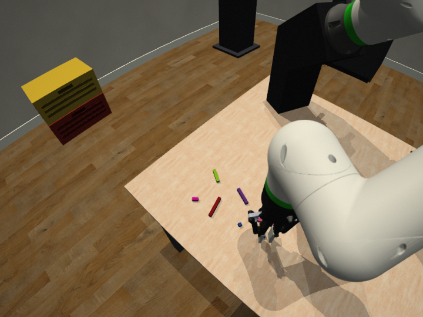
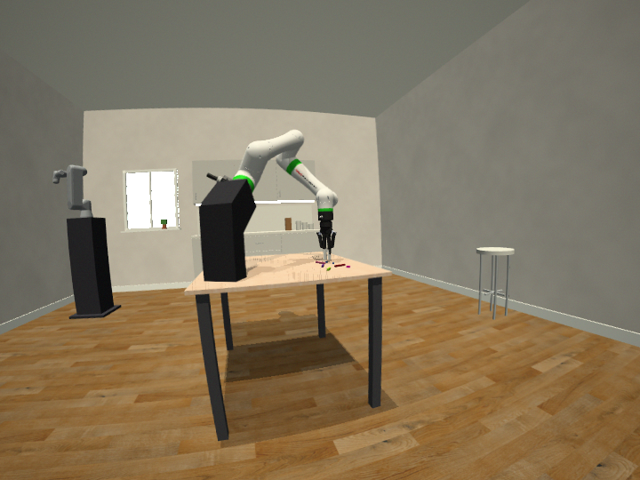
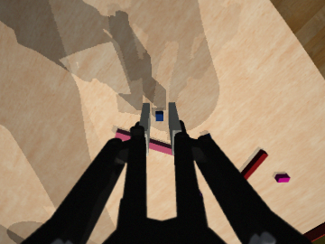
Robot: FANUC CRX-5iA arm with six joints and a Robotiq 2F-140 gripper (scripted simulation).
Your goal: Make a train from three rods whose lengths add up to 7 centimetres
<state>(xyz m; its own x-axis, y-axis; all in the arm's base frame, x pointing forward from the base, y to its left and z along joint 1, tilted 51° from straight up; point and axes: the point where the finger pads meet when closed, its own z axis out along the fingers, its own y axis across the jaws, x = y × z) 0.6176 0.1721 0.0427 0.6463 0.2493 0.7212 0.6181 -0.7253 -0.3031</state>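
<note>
My hand is 80 mm to the left of the blue cube, 50 mm above it and 10 mm short of it. From my hand the other things lie so: red rod: 180 mm to the right, 50 mm below, 20 mm ahead; then pink rod: 50 mm below, 50 mm behind, 20 mm to the right; then purple rod: 140 mm to the right, 70 mm behind, 50 mm below.
</note>
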